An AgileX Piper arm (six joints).
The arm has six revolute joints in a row. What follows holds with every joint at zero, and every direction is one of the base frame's.
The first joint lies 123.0 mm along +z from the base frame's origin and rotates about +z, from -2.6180 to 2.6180 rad.
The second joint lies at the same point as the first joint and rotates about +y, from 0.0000 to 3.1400 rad.
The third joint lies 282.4 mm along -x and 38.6 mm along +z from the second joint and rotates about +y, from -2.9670 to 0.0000 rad.
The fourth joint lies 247.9 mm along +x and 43.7 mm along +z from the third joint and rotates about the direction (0.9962, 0, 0.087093), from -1.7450 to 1.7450 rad.
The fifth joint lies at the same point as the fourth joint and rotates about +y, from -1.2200 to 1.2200 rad.
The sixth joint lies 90.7 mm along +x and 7.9 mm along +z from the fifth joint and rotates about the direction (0.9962, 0, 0.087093), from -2.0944 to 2.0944 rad.
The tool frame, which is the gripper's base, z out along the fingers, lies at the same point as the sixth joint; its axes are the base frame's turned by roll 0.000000, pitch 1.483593 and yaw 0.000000 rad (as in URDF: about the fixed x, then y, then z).
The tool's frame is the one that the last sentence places.
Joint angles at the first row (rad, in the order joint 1, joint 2, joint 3, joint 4, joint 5, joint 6):
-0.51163 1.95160 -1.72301 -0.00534 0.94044 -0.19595
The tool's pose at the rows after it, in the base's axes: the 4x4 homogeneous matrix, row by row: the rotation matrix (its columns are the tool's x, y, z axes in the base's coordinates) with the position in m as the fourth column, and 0 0 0 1 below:
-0.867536 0.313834 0.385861 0.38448; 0.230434 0.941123 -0.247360 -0.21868; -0.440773 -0.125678 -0.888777 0.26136; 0 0 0 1
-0.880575 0.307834 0.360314 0.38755; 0.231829 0.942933 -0.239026 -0.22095; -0.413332 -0.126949 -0.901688 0.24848; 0 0 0 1
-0.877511 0.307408 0.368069 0.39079; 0.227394 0.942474 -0.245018 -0.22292; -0.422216 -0.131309 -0.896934 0.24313; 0 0 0 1
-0.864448 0.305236 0.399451 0.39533; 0.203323 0.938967 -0.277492 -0.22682; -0.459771 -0.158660 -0.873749 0.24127; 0 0 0 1
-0.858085 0.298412 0.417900 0.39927; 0.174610 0.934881 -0.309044 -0.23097; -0.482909 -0.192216 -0.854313 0.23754; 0 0 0 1
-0.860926 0.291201 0.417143 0.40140; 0.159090 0.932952 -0.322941 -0.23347; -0.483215 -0.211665 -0.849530 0.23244; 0 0 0 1
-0.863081 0.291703 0.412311 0.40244; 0.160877 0.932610 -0.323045 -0.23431; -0.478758 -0.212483 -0.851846 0.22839; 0 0 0 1
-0.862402 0.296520 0.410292 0.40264; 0.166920 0.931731 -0.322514 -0.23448; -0.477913 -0.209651 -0.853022 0.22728; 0 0 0 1
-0.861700 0.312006 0.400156 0.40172; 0.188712 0.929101 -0.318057 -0.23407; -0.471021 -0.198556 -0.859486 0.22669; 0 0 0 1
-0.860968 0.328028 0.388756 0.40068; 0.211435 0.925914 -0.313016 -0.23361; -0.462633 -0.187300 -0.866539 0.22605; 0 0 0 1
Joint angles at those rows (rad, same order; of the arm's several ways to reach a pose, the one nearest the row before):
-0.51163 1.98923 -1.72300 -0.03374 0.91661 -0.20527
-0.51162 2.01822 -1.72300 -0.04033 0.91710 -0.20661
-0.51163 2.03241 -1.72305 -0.04297 0.89222 -0.20662
-0.51162 2.04207 -1.72303 -0.06268 0.83395 -0.20661
-0.51164 2.05537 -1.72302 -0.09192 0.78468 -0.20663
-0.51164 2.06868 -1.72300 -0.11197 0.76462 -0.20663
-0.51164 2.07786 -1.72299 -0.11605 0.76042 -0.20286
-0.51164 2.08028 -1.72302 -0.11682 0.76043 -0.19647
-0.51163 2.08028 -1.72302 -0.11682 0.77325 -0.17737
-0.51163 2.08027 -1.72301 -0.11682 0.78757 -0.15767

